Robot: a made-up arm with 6 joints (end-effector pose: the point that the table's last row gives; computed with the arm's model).
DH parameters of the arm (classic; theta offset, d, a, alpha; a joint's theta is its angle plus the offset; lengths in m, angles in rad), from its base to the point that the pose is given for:
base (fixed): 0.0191 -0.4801 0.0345 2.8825
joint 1: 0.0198 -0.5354 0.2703 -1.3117
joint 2: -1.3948 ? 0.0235 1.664
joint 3: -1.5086 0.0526 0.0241 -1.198
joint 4: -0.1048 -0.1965 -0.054 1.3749
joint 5: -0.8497 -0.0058 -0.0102 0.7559
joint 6: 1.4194 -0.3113 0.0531 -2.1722
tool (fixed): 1.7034 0.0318 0 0
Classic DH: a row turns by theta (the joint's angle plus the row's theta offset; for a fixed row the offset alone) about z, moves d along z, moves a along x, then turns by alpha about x.
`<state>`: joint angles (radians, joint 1 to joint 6).
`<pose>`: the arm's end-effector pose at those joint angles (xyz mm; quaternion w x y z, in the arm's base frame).
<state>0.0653 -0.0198 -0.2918 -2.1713 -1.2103 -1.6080</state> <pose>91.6 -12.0 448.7 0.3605 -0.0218 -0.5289 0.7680</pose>
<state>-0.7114 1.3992 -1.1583 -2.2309 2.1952 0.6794</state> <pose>27.6 -65.4 153.7 0.1291 -0.1287 -0.6330 0.7524</pose>
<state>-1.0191 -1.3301 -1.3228 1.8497 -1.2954 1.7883</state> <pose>456.3 -17.0 -234.1 0.6019 0.5516 0.3635 -0.4487</pose>
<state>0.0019 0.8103 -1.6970 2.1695 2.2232 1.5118</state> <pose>214.0 -354.7 -292.4 0.3961 0.1280 0.8937 -0.1673</pose>
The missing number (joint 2, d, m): 0.1425
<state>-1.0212 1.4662 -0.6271 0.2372 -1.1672 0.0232</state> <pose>173.5 83.6 264.9 0.7417 -0.1471 -0.4832 -0.4412</pose>
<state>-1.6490 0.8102 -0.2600 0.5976 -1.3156 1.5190</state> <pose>250.2 536.3 256.7 0.3061 -0.6033 -0.3778 -0.6321</pose>
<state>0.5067 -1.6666 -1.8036 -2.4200 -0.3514 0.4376</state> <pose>30.6 -232.4 353.1 0.1515 -0.2884 -0.0430 -0.9445</pose>
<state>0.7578 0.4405 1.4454 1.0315 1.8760 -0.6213</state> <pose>-14.9 111.2 238.2 0.4427 -0.1813 -0.6914 -0.5413</pose>
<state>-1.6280 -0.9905 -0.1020 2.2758 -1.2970 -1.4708</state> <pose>405.1 735.1 -28.9 0.3138 -0.9447 -0.0367 -0.0882</pose>
